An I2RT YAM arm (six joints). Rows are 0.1 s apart.
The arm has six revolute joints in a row. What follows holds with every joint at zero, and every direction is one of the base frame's. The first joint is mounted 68 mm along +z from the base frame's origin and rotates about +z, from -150 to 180 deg. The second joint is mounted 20 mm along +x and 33.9 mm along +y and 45.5 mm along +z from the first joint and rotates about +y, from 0 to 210 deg. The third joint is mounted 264 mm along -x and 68.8 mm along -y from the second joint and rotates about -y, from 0 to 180 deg. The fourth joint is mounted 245 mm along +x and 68.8 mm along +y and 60 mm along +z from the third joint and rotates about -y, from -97 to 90 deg. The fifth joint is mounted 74 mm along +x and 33.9 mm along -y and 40.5 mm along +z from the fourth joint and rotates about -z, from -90 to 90 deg. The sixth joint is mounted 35.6 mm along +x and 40.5 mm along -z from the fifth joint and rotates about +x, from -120 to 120 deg. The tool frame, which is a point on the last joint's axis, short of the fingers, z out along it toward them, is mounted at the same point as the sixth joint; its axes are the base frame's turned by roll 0, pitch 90 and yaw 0 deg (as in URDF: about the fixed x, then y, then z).
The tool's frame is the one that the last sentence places.
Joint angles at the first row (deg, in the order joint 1, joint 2, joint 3, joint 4, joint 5, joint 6):
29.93, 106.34, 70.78, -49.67, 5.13, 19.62
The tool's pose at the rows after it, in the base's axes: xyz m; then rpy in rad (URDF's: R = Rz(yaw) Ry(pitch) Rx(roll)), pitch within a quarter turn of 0, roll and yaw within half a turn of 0:
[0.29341, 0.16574, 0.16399, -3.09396, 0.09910, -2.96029]
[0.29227, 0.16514, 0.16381, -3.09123, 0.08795, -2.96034]
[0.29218, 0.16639, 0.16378, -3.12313, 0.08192, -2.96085]
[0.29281, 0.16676, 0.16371, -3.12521, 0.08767, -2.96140]
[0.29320, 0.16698, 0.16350, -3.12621, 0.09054, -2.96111]
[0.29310, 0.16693, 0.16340, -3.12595, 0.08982, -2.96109]
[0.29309, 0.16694, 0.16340, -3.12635, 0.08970, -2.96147]
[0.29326, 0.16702, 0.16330, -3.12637, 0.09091, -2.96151]
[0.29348, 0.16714, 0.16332, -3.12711, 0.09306, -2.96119]
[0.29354, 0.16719, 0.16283, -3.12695, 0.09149, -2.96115]
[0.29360, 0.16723, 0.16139, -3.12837, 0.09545, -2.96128]
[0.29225, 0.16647, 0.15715, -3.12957, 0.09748, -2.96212]
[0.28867, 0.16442, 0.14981, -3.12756, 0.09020, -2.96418]
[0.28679, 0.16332, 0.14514, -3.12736, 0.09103, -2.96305]
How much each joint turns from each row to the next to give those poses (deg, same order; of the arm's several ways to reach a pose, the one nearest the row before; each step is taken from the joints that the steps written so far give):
0.00, 0.01, 0.00, -0.33, -0.66, -0.11
0.00, -0.01, -0.02, -0.63, -0.07, 0.02
0.00, 0.00, 0.00, 0.28, -1.83, 0.00
0.00, 0.03, 0.00, 0.37, 0.00, 0.02
0.00, 0.04, 0.00, 0.22, 0.00, -0.02
0.00, 0.00, -0.02, -0.02, 0.00, 0.00
0.00, 0.00, 0.00, 0.00, -0.02, 0.02
0.00, 0.02, 0.00, 0.09, 0.02, 0.00
0.00, 0.00, 0.00, 0.13, 0.00, -0.02
0.00, 0.09, 0.00, 0.00, -0.02, 0.00
0.00, 0.04, -0.30, 0.59, 0.00, 0.00
0.00, 0.00, -1.06, 1.18, -0.03, 0.04
0.00, 0.00, -1.81, 1.38, -0.02, 0.13
0.00, 0.00, -1.18, 1.22, 0.02, -0.06

